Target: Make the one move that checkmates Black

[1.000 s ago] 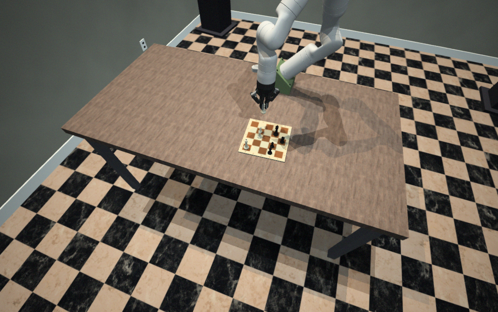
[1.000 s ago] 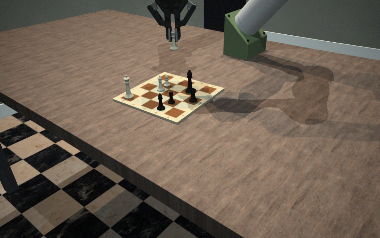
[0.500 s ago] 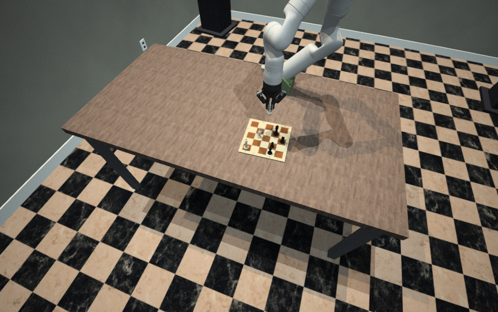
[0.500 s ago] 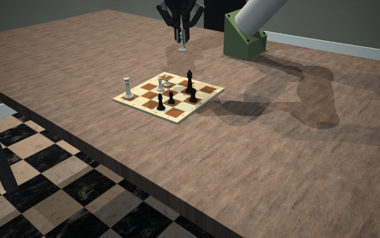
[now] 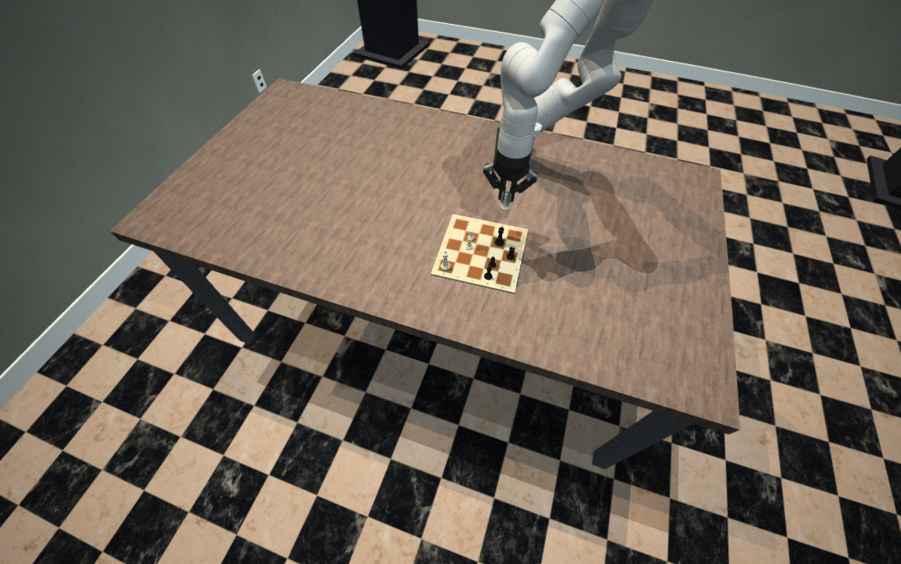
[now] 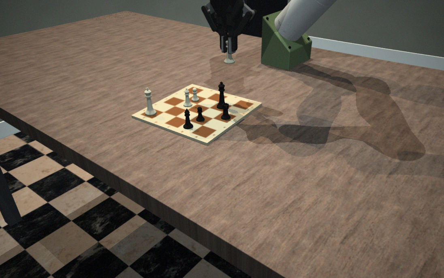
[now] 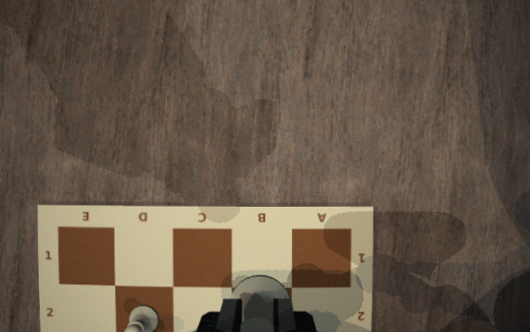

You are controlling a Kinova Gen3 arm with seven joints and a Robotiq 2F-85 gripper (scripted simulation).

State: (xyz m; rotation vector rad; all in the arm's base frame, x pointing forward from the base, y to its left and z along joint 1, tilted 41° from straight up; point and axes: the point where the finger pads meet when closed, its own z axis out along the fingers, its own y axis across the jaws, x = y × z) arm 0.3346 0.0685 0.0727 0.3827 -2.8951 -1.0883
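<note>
The black king is 11 cm below my hand, 3 cm ahead of it and 1 cm to the left of it. Also, from my hand: white pawn (13 cm below, 6 cm to the right, 5 cm ahead); then white queen (2 cm below); then white bishop (12 cm below, 9 cm ahead, 5 cm to the right).
</note>
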